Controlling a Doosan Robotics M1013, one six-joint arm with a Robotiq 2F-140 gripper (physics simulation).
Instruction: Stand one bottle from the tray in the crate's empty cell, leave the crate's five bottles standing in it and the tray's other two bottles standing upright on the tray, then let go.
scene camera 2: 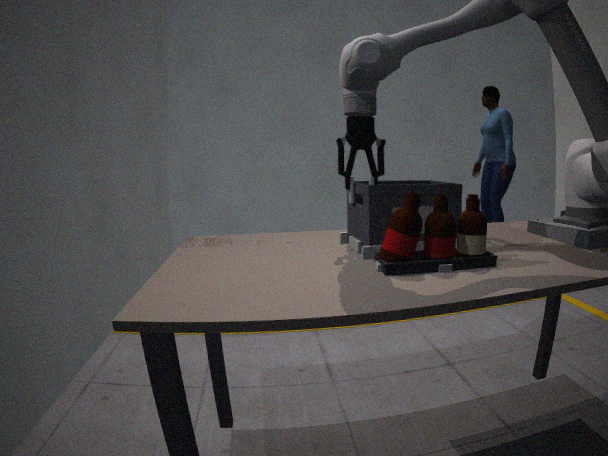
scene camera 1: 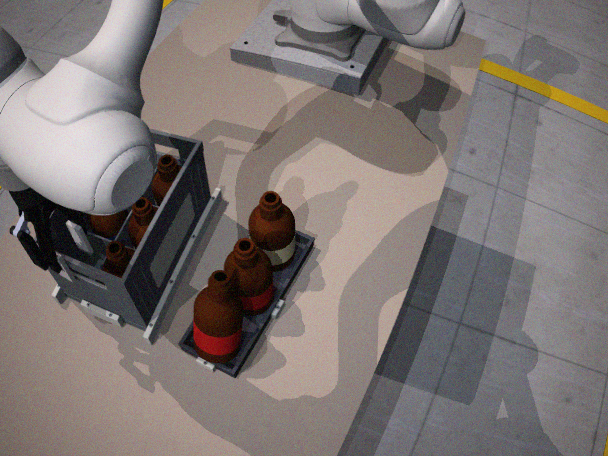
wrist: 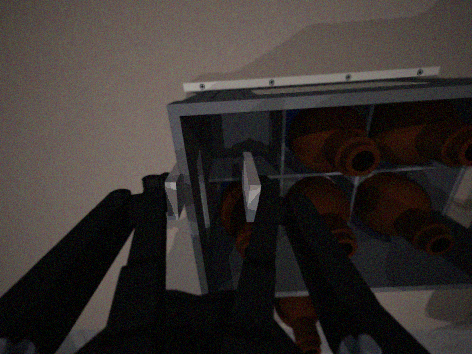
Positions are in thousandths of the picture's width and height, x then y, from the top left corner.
Labels:
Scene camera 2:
gripper: 595, 444
red-label bottle: 725, 499
red-label bottle: 665, 503
cream-label bottle: 777, 495
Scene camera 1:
gripper: 126, 578
red-label bottle: 412, 589
red-label bottle: 359, 683
cream-label bottle: 447, 492
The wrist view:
gripper: 461, 468

